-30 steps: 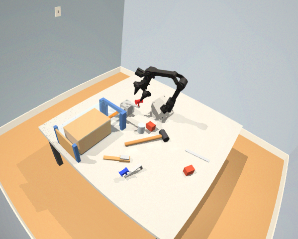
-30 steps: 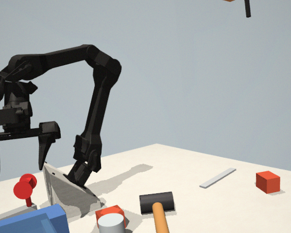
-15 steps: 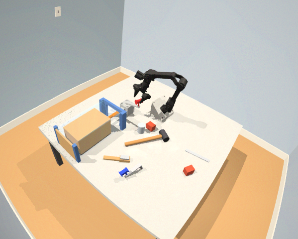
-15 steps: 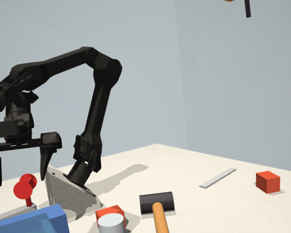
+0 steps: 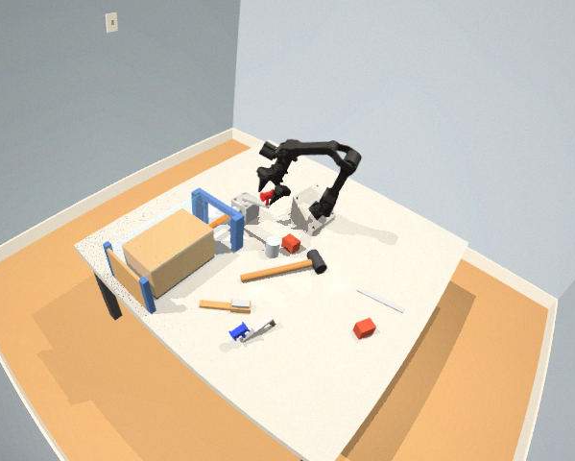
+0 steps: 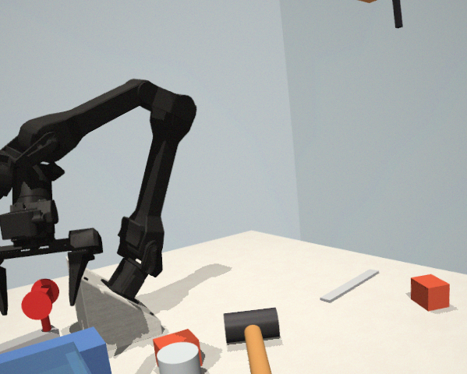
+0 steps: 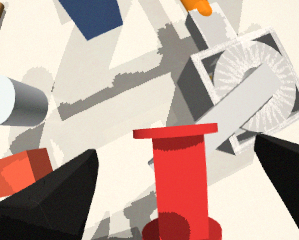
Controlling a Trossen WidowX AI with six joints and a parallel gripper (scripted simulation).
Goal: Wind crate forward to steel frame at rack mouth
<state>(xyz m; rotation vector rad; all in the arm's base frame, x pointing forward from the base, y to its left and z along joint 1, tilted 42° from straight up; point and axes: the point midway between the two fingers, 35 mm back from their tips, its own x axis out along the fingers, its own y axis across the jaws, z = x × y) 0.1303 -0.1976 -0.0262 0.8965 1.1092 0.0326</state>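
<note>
My gripper tip is now 10 mm to the right of the red knob and 10 mm past it. The rest, counted from my gripper tip: grey crank bar: 30 mm to the right, 30 mm below, 10 mm behind; grey winch: 100 mm to the right, 100 mm below, 10 mm behind; blue frame: 170 mm ahead, 100 mm to the right, 30 mm below.
</note>
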